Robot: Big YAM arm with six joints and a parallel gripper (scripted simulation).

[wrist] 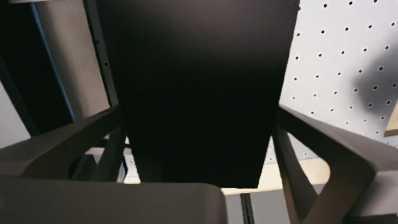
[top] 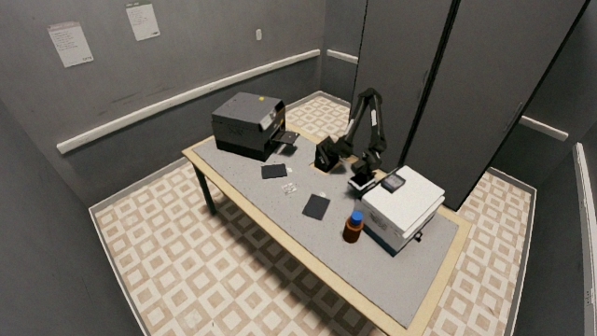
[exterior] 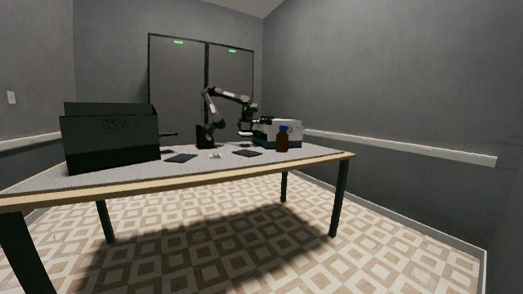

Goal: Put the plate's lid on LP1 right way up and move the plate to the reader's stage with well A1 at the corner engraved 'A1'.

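Now: the white multi-well plate 2 cm below my hand. From my hand the other things lie so: dark lid (right at my hand); dark flat pad (26 cm ahead, 13 cm to the right, 12 cm below); brown capped bottle (31 cm ahead, 12 cm to the left, 1 cm below).
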